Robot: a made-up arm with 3 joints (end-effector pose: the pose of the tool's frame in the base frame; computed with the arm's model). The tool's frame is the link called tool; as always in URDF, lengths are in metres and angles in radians.
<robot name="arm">
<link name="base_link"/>
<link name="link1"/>
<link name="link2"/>
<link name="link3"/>
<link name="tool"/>
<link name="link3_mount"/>
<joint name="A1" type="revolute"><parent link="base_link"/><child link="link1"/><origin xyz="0.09 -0.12 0.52" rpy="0 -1.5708 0"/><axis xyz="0 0 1"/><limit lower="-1.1" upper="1.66" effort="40" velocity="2.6"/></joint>
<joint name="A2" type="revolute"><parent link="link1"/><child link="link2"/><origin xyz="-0.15 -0.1 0.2" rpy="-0.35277 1.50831 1.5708"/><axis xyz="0 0 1"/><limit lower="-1.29" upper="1.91" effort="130" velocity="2.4"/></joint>
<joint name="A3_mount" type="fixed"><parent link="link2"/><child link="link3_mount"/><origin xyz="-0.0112 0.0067 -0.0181"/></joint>
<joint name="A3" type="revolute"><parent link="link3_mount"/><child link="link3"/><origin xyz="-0.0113 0.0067 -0.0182" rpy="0.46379 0.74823 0.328"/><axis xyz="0 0 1"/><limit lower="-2.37" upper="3" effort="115" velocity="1.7"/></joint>
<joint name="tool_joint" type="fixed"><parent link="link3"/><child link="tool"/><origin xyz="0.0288 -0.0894 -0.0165" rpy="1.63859 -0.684 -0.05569"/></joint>
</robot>
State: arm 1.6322 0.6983 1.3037
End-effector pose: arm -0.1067 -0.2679 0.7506 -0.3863 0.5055 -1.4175
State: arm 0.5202 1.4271 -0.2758
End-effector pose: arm -0.0409 -0.2971 0.5258 -0.7620 1.0109 -0.6864
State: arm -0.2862 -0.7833 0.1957
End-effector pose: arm -0.1414 -0.2783 0.3874 0.4622 -0.6461 0.1749
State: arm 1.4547 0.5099 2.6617
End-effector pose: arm -0.1798 -0.3554 0.6526 1.0839 0.9240 -1.5364
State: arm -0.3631 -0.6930 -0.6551
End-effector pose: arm -0.1976 -0.2202 0.3626 0.0226 -1.2088 -0.1666
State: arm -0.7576 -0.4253 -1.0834
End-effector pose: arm -0.2071 -0.1259 0.3500 0.0350 -1.1654 -0.4990
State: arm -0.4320 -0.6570 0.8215
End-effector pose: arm -0.0842 -0.2656 0.3485 0.9370 -0.0315 0.3174
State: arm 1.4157 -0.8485 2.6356
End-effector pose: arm -0.0395 -0.3636 0.6374 0.1035 1.4797 -0.4952
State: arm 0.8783 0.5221 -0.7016
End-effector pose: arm -0.1237 -0.2292 0.5813 -1.3918 -0.0893 -0.0550
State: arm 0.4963 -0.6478 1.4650
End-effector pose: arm -0.0456 -0.3651 0.4932 0.3498 0.6658 0.2185
